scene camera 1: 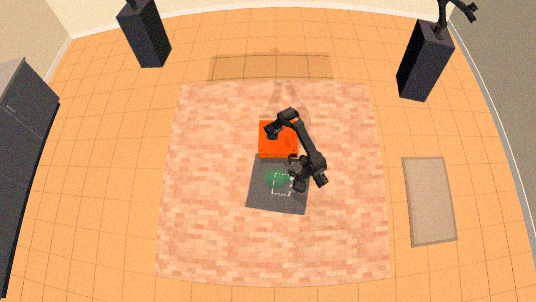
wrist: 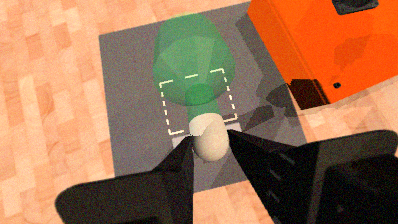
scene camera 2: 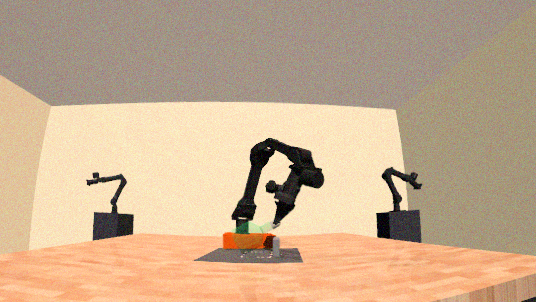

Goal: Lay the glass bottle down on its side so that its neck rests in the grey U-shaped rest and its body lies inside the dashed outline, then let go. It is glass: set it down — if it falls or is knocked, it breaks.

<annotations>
same spot on dark grey mat: (scene camera 2: pixel 225 255) = (scene camera 1: pixel 262 187)
</annotations>
